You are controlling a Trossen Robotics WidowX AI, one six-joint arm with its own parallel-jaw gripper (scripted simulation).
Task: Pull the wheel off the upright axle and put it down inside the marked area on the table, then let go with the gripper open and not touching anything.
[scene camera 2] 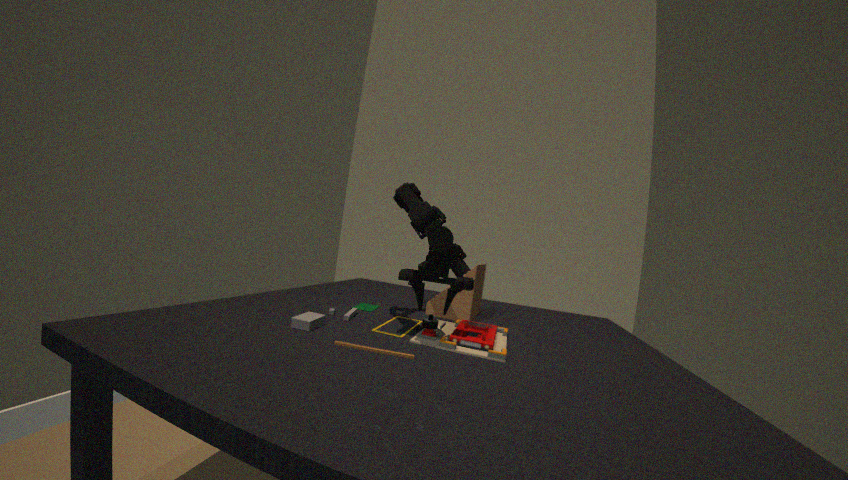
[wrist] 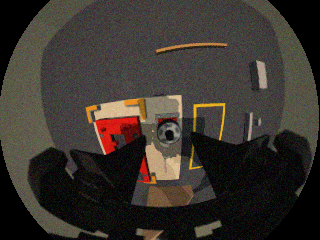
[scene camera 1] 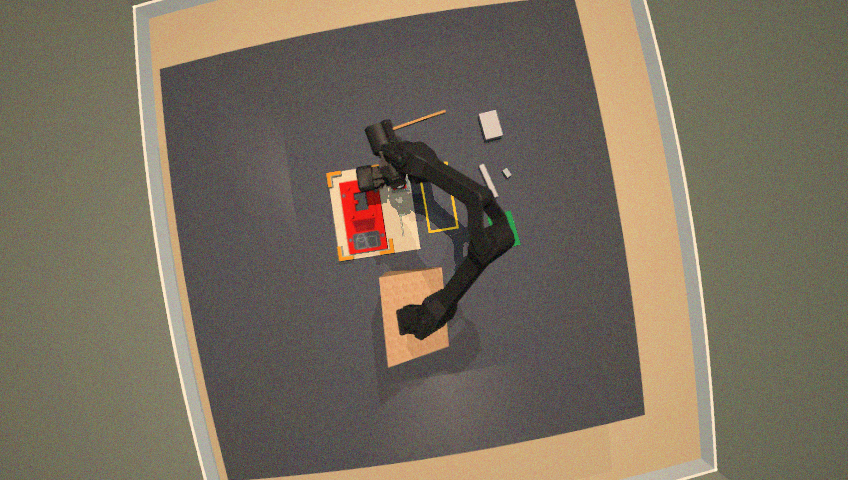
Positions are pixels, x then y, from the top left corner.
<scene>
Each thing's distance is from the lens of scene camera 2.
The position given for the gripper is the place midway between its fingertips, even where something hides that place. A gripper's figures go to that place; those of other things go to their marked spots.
gripper (scene camera 2: 432, 312): 0.78 m
red plate (scene camera 2: 478, 336): 0.81 m
</scene>
